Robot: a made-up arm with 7 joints.
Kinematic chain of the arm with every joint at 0, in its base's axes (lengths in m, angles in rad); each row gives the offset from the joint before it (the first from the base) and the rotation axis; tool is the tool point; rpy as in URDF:
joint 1: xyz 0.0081 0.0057 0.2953 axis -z
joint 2: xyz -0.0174 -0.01 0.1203 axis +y
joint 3: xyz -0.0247 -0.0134 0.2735 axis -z
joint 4: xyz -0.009 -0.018 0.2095 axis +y
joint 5: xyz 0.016 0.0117 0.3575 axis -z
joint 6: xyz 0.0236 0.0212 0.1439 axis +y
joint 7: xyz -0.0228 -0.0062 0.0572 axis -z
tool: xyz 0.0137 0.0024 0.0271 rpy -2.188 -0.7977 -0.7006
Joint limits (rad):
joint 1: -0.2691..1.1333
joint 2: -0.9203..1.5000
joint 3: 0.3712..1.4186
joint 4: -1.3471..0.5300
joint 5: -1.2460..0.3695
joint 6: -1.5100..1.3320
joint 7: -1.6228..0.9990
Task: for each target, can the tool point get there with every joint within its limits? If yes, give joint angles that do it. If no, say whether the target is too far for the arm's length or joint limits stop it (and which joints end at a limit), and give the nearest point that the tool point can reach.
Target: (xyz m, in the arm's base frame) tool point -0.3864 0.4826 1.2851
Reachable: yes | joints 0.9622 -0.5823 1.0101 0.0901 -1.0540 -0.3941 -0.7870
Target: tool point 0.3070 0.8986 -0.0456
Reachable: no: joint limits stop it (at a limit: joint 1, joint 2, joint 4, joint 7) | nearest point 0.0144 0.8345 0.4112 | short by 0.546 m
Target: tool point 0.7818 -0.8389 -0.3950
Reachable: no: too far | nearest point 0.6387 -0.6827 0.1593 | short by 0.593 m
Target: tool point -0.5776 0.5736 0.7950
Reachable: yes | joints 0.2264 -0.5953 0.9100 -1.1974 -0.5306 -0.1250 -0.8620
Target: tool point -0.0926 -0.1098 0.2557
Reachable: no: joint limits stop it (at a limit: joint 1, joint 2, joint 3, joint 4, joint 6, joint 7) | nearest point -0.7436 -0.0618 0.3544 | short by 0.660 m
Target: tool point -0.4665 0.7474 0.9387
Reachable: yes | joints 0.7775 -0.7228 0.7534 -0.5897 -1.0774 -0.4857 -0.3846
